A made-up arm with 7 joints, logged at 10 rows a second.
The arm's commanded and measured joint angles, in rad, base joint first. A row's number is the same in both.
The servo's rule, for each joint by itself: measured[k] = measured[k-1] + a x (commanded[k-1-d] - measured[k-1]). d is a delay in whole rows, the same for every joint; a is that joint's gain. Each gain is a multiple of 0.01, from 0.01 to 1. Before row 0 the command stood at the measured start. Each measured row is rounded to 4 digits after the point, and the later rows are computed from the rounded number. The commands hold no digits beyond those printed.
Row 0, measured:
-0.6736 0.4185 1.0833 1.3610 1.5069 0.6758 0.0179
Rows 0 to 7, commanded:
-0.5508 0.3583 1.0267 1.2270 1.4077 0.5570 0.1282
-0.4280 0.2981 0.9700 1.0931 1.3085 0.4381 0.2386
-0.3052 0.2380 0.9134 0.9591 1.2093 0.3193 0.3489
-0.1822 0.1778 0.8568 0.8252 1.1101 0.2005 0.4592
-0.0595 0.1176 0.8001 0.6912 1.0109 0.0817 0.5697
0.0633 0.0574 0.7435 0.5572 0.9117 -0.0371 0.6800
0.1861 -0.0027 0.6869 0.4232 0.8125 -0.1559 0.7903
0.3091 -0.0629 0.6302 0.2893 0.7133 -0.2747 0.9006
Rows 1 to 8, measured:
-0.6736 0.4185 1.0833 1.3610 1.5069 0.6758 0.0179
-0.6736 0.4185 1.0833 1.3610 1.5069 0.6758 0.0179
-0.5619 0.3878 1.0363 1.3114 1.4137 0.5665 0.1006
-0.4401 0.3421 0.9813 1.2306 1.3148 0.4484 0.2041
-0.3173 0.2890 0.9249 1.1301 1.2156 0.3296 0.3127
-0.1944 0.2323 0.8684 1.0173 1.1164 0.2108 0.4226
-0.0716 0.1738 0.8117 0.8966 1.0172 0.0920 0.5329
0.0512 0.1144 0.7551 0.7710 0.9180 -0.0268 0.6432
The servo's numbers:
d 2
a 0.91 0.51 0.83 0.37 0.94 0.92 0.75

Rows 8 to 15, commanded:
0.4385 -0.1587 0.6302 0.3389 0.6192 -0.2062 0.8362
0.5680 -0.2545 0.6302 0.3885 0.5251 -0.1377 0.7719
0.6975 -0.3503 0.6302 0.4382 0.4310 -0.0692 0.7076
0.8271 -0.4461 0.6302 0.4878 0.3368 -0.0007 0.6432
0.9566 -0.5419 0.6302 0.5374 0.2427 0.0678 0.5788
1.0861 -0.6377 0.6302 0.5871 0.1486 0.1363 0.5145
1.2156 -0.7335 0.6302 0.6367 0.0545 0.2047 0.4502
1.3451 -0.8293 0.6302 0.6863 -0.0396 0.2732 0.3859
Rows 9 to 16, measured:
0.1740 0.0547 0.6985 0.6423 0.8188 -0.1456 0.7535
0.2969 -0.0053 0.6418 0.5117 0.7196 -0.2644 0.8638
0.4258 -0.0835 0.6322 0.4478 0.6252 -0.2109 0.8431
0.5552 -0.1707 0.6305 0.4259 0.5311 -0.1436 0.7897
0.6847 -0.2623 0.6303 0.4305 0.4370 -0.0752 0.7281
0.8143 -0.3560 0.6302 0.4517 0.3428 -0.0067 0.6644
0.9438 -0.4508 0.6302 0.4834 0.2487 0.0618 0.6002
1.0733 -0.5461 0.6302 0.5218 0.1546 0.1303 0.5359

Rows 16 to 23, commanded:
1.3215 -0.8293 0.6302 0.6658 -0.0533 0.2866 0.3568
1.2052 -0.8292 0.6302 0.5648 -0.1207 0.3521 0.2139
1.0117 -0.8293 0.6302 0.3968 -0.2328 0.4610 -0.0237
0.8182 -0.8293 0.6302 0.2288 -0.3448 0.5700 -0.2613
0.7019 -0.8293 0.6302 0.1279 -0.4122 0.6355 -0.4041
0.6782 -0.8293 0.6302 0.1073 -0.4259 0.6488 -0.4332
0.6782 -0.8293 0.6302 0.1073 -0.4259 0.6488 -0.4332
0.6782 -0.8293 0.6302 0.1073 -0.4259 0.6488 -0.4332
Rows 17 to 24, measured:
1.2028 -0.6417 0.6302 0.5643 0.0605 0.1987 0.4716
1.3323 -0.7374 0.6302 0.6094 -0.0336 0.2672 0.4073
1.3225 -0.7843 0.6302 0.6303 -0.0521 0.2850 0.3694
1.2158 -0.8072 0.6302 0.6061 -0.1166 0.3467 0.2528
1.0301 -0.8185 0.6302 0.5287 -0.2258 0.4519 0.0454
0.8373 -0.8240 0.6302 0.4177 -0.3377 0.5606 -0.1846
0.7141 -0.8267 0.6302 0.3105 -0.4077 0.6295 -0.3492
0.6814 -0.8280 0.6302 0.2353 -0.4248 0.6473 -0.4122

